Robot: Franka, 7 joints.
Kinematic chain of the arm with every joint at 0, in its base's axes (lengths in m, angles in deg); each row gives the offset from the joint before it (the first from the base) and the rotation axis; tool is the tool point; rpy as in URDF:
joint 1: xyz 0 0 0.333 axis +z
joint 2: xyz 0 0 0 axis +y
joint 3: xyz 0 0 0.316 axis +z
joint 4: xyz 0.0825 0 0 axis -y
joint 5: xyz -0.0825 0 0.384 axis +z
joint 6: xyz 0 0 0 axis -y
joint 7: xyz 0.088 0 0 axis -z
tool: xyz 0 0 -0.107 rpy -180 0 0
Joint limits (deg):
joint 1: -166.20..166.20
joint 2: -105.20..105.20
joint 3: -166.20..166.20
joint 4: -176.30..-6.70
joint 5: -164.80..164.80
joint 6: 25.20..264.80
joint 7: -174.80..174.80
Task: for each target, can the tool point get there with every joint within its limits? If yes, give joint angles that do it. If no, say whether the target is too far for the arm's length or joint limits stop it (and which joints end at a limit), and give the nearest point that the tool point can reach.
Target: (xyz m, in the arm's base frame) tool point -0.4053 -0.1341 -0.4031
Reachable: no: joint limits stop it (at a limit: joint 2) | nearest point -0.3915 -0.1295 -0.3449 | short by 0.060 m
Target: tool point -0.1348 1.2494 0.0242
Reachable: no: too far | nearest point -0.0894 0.8283 0.1283 | short by 0.436 m
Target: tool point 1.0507 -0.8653 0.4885
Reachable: no: too far | nearest point 0.6579 -0.5419 0.4304 | short by 0.512 m
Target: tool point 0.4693 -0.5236 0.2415
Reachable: yes | joints 81.17 -64.27 -114.62 -96.19 -129.13 127.64 -120.58
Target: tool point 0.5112 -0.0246 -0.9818
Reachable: no: too far | nearest point 0.3862 -0.0186 -0.3506 | short by 0.643 m
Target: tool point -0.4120 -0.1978 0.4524
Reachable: yes | joints 125.53 -75.02 75.63 -143.60 -127.43 130.26 -40.46
